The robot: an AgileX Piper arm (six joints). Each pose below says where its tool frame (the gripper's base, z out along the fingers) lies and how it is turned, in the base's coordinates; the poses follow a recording.
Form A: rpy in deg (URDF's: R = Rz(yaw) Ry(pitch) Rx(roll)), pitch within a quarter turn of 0, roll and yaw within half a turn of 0; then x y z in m.
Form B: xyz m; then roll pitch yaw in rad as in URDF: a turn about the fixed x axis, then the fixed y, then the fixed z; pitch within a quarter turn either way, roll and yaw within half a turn. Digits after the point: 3 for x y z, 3 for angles.
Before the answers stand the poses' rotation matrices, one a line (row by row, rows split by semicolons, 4 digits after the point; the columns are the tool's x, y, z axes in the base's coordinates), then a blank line. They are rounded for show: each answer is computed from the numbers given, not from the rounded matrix.
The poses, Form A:
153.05 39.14 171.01 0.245 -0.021 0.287
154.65 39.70 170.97 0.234 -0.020 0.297
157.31 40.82 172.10 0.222 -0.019 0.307
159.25 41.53 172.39 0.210 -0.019 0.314
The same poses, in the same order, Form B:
-0.7661 -0.1433 0.6266; 0.1212 0.9252 0.3597; -0.6312 0.3515 -0.6914
-0.7599 -0.1283 0.6373; 0.1208 0.9354 0.3322; -0.6388 0.3294 -0.6953
-0.7496 -0.1230 0.6504; 0.1040 0.9485 0.2992; -0.6537 0.2919 -0.6982
-0.7420 -0.1090 0.6615; 0.0991 0.9580 0.2691; -0.6630 0.2652 -0.7001

0.245 -0.021 0.287 2.671 0.683 2.985
0.234 -0.020 0.297 2.699 0.693 2.984
0.222 -0.019 0.307 2.746 0.712 3.004
0.210 -0.019 0.314 2.779 0.725 3.009

